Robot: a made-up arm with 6 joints.
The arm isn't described. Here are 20 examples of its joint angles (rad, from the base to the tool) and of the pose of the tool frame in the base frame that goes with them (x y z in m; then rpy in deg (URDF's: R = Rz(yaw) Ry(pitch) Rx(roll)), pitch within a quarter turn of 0, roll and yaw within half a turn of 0).
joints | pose
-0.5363 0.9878 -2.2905 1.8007 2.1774 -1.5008 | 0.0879 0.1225 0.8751 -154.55 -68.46 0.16
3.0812 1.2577 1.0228 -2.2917 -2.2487 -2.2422 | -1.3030 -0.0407 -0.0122 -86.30 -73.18 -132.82
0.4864 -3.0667 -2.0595 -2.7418 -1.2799 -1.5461 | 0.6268 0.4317 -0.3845 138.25 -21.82 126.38
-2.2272 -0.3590 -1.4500 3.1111 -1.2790 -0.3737 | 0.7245 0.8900 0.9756 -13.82 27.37 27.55
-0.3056 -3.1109 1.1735 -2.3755 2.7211 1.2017 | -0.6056 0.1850 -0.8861 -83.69 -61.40 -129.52
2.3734 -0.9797 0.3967 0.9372 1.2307 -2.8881 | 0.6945 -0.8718 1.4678 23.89 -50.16 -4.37
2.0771 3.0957 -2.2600 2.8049 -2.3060 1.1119 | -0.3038 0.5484 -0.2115 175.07 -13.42 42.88
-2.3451 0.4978 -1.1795 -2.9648 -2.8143 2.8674 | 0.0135 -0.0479 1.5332 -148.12 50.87 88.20
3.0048 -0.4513 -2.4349 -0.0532 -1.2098 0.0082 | 0.4454 -0.1039 0.1535 178.01 54.68 -6.79
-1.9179 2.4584 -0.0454 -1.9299 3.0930 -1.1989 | -0.3048 -0.9262 -0.9035 -28.48 -30.60 -59.07
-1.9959 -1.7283 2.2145 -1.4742 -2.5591 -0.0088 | 0.3225 0.4364 0.7123 -147.16 -31.87 -36.46
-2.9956 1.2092 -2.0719 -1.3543 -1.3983 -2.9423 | -0.1244 -0.1937 1.0560 -94.72 53.36 -159.86
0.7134 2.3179 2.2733 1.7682 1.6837 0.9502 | -0.2269 0.0355 -0.4576 -104.78 45.18 22.36
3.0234 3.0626 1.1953 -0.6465 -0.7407 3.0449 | 0.6953 -0.1768 -1.0720 -145.22 10.35 -154.89
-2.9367 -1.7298 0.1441 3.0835 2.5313 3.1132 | 1.4953 0.2701 0.0157 176.47 55.88 9.78
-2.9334 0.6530 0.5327 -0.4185 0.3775 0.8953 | -1.3659 -0.3023 1.2240 85.65 60.77 -90.49
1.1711 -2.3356 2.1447 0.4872 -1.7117 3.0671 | -0.3153 -0.8279 0.3935 176.61 72.28 92.66
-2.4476 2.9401 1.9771 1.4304 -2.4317 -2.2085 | 0.3525 0.3687 -0.4636 112.09 -49.63 -109.13
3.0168 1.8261 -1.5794 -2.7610 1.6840 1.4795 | -0.8764 0.1282 0.8186 83.24 10.40 103.44
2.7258 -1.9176 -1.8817 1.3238 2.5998 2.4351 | 0.3248 -0.2604 -0.5912 -53.05 1.32 -151.56
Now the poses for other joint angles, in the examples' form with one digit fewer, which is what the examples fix.
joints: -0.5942 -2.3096 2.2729 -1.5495 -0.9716 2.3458
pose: -0.464 0.499 0.548 -47.6 33.5 -4.6
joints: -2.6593 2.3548 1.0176 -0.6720 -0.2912 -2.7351
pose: -0.344 -0.249 -1.276 -170.0 -2.5 -138.6
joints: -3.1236 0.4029 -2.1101 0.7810 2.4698 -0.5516
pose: 0.356 -0.092 0.996 -57.0 1.8 123.7
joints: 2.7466 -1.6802 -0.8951 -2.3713 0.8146 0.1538
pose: 1.181 -0.451 -0.647 159.8 -23.8 117.9
